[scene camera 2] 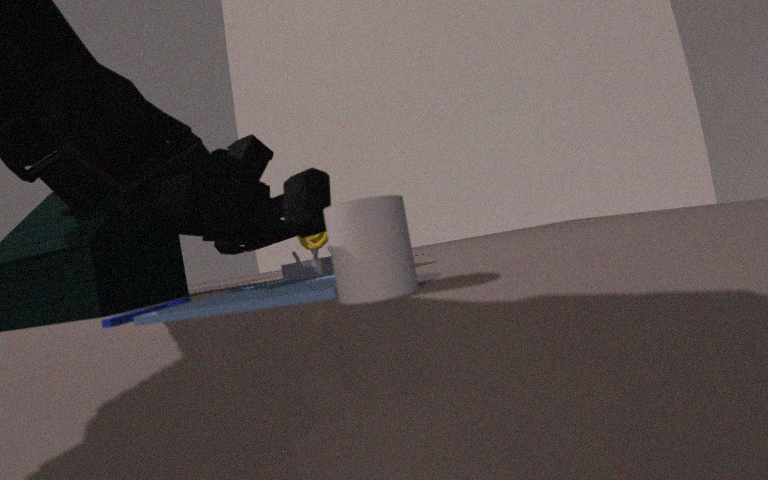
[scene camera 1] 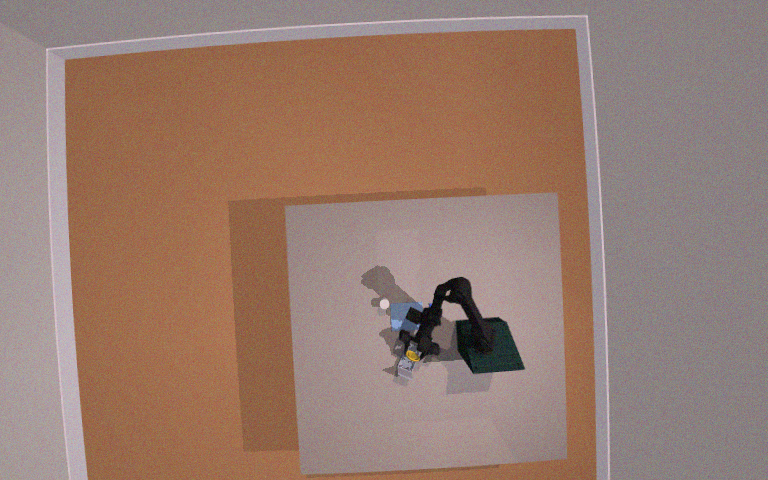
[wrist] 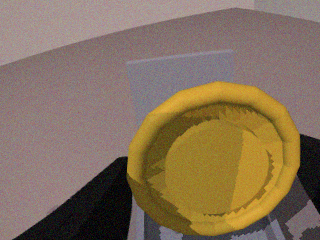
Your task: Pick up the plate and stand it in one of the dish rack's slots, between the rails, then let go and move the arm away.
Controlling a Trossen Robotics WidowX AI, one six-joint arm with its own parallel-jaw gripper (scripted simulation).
Labels:
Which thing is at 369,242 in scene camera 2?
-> A white cylinder.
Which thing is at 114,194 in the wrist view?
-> My gripper.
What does my gripper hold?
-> A yellow plate.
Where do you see a light blue mat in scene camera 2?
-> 323,287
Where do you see a yellow plate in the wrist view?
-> At 223,153

